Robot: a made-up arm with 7 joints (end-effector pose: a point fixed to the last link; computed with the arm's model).
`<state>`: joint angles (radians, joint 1 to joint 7).
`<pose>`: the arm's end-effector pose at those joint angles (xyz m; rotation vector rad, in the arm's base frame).
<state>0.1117 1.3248 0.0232 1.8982 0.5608 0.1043 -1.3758</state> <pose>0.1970 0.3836 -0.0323 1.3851 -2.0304 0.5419</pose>
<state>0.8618 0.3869 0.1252 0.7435 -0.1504 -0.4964 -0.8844</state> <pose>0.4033 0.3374 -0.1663 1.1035 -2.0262 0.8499</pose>
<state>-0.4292 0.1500 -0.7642 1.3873 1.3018 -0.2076 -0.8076</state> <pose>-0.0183 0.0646 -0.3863 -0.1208 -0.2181 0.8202</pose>
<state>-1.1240 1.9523 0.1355 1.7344 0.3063 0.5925 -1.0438</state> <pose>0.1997 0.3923 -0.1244 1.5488 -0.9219 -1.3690</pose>
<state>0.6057 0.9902 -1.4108 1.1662 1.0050 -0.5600 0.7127</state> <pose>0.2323 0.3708 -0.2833 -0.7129 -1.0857 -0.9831</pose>
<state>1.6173 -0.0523 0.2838 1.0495 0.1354 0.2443 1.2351</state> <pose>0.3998 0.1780 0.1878 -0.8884 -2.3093 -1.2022</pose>
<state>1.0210 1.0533 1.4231 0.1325 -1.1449 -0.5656 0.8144</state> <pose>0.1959 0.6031 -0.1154 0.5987 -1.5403 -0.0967</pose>
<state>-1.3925 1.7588 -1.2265 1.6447 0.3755 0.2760 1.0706</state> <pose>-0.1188 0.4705 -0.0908 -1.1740 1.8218 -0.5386</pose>
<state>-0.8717 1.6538 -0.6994 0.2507 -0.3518 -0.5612 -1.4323</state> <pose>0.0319 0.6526 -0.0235 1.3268 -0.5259 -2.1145</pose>
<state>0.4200 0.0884 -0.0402 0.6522 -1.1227 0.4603 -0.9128</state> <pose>0.3020 0.1862 -0.3743 1.7040 -0.9220 -0.6014</pose>
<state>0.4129 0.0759 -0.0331 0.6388 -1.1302 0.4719 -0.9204</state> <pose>0.2982 0.1815 -0.3791 1.7008 -0.9009 -0.6111</pose>
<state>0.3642 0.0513 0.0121 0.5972 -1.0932 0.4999 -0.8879</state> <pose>0.2748 0.1756 -0.4005 1.6019 -0.7608 -0.6143</pose>
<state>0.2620 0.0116 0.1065 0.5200 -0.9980 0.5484 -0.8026</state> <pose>0.2215 0.1663 -0.4386 1.3746 -0.4692 -0.5945</pose>
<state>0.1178 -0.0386 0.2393 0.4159 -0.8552 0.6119 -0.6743</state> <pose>0.1368 0.1505 -0.4783 1.0419 -0.0655 -0.5200</pose>
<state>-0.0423 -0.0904 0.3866 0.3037 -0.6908 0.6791 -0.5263</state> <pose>0.0351 0.1278 -0.5007 0.6699 0.3663 -0.3678</pose>
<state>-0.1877 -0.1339 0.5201 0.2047 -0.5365 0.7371 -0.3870</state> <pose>-0.0585 0.1031 -0.4999 0.3401 0.7346 -0.1571</pose>
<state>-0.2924 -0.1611 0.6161 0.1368 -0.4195 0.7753 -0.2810</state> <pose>-0.1231 0.0846 -0.4873 0.1139 0.9761 0.0478</pose>
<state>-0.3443 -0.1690 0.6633 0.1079 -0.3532 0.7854 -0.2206</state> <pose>-0.1532 0.0780 -0.4782 0.0083 1.0750 0.1799</pose>
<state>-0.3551 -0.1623 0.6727 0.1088 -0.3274 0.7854 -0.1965</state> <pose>-0.1585 0.0817 -0.4770 -0.0137 1.0854 0.2303</pose>
